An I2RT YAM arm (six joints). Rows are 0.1 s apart.
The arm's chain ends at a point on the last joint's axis. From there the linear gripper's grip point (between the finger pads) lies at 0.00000 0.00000 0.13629 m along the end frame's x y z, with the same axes.
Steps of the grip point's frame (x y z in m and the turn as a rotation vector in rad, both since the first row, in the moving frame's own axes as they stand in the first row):
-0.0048 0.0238 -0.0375 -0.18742 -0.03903 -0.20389
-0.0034 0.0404 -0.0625 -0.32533 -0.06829 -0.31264
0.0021 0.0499 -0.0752 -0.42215 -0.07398 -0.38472
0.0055 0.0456 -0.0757 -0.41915 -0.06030 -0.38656
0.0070 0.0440 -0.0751 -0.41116 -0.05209 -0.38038
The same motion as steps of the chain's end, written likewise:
-0.0021 -0.0020 -0.0350 -0.18742 -0.03903 -0.20389
-0.0012 -0.0038 -0.0551 -0.32533 -0.06829 -0.31264
0.0009 -0.0064 -0.0630 -0.42215 -0.07398 -0.38472
0.0025 -0.0100 -0.0638 -0.41915 -0.06030 -0.38656
0.0034 -0.0104 -0.0637 -0.41116 -0.05209 -0.38038

